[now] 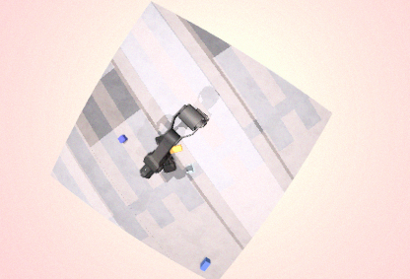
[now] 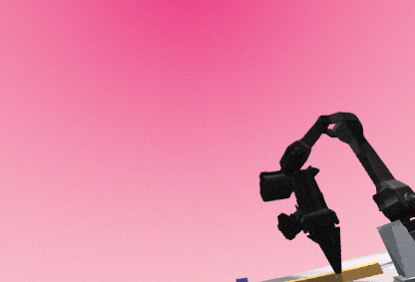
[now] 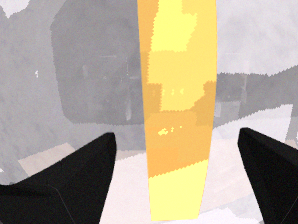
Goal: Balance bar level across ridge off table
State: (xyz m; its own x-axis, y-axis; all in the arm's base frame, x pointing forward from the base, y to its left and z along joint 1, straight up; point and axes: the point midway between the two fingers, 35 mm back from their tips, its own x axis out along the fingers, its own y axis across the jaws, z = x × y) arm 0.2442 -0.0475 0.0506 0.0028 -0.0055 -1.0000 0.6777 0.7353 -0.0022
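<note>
The orange bar lies 2 cm ahead of my gripper tip, 2 cm to the right of it and 1 cm below it. Also, from my gripper tip: blue cube (10 cm ahead, 27 cm to the right).
</note>
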